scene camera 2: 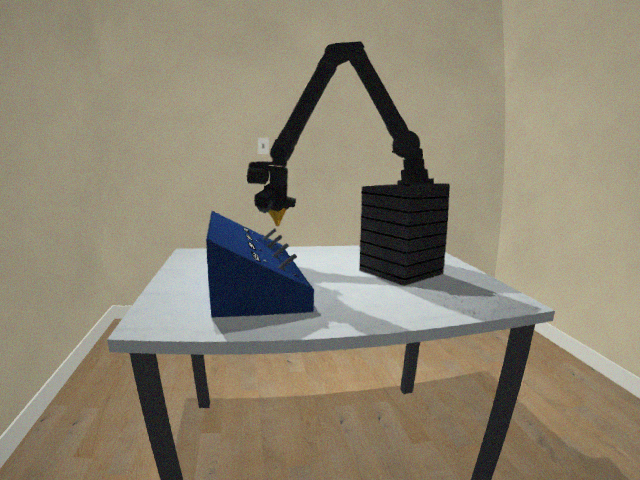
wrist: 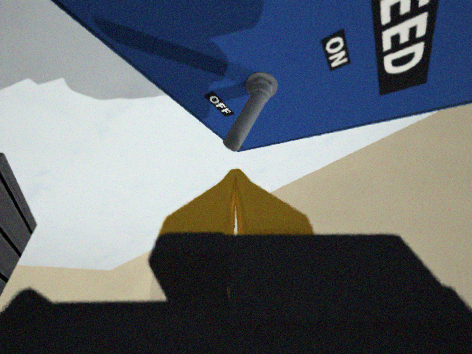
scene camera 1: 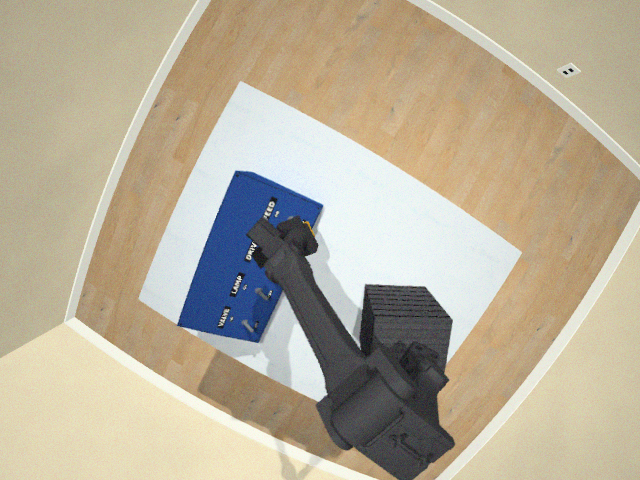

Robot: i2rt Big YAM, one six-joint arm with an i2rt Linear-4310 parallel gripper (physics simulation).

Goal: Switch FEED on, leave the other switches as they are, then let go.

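Seen in the pictures: gripper, between the fingertips: [scene camera 2: 278, 225] [wrist: 235, 176] [scene camera 1: 306, 223]; arm's base, origin of its link: [scene camera 2: 415, 184] [scene camera 1: 414, 365].
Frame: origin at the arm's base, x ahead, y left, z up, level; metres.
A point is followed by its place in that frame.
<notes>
The blue switch box [scene camera 1: 217, 248] @[x 0.604, y 0.023, z -0.123 m] [scene camera 2: 258, 289] @[x 0.499, y 0.296, z -0.228 m] [wrist: 310, 100] @[x 0.491, y -0.162, z -0.189 m] has FEED, DRIVE, LAMP and VALVE labels. In the wrist view the grey FEED lever [wrist: 247, 115] @[x 0.452, y -0.135, z -0.178 m] leans to the OFF side; it is the farthest lever [scene camera 2: 269, 234] @[x 0.454, y -0.134, z -0.183 m] in scene camera 2, and the arm hides it in scene camera 1. The LAMP lever [scene camera 1: 262, 293] @[x 0.434, y 0.095, z -0.180 m] and VALVE lever [scene camera 1: 248, 325] @[x 0.424, y 0.214, z -0.180 m] lean toward OFF. The DRIVE lever is hidden under the arm in scene camera 1. My gripper [scene camera 1: 309, 228] @[x 0.423, y -0.158, z -0.157 m] [scene camera 2: 277, 225] @[x 0.423, y -0.158, z -0.157 m] [wrist: 235, 176] @[x 0.423, y -0.158, z -0.157 m] is shut and empty, its yellow tips close to the FEED lever, with a gap in the wrist view.
The box stands on a pale table [scene camera 1: 413, 222] @[x 0.133, y -0.311, z -0.295 m] [scene camera 2: 361, 335] @[x 0.286, y 0.431, z -0.294 m]. The black ribbed pedestal [scene camera 1: 408, 320] @[x 0.084, y -0.096, z -0.015 m] [scene camera 2: 403, 237] @[x 0.077, y 0.108, z -0.150 m] [wrist: 10, 225] @[x 0.062, y -0.111, z -0.250 m] under the arm's base stands to the box's right in scene camera 2. The forearm [scene camera 1: 315, 320] @[x 0.342, y -0.115, z 0.305 m] [scene camera 2: 307, 103] @[x 0.340, y -0.078, z 0.251 m] slopes down over the box side of the table.
</notes>
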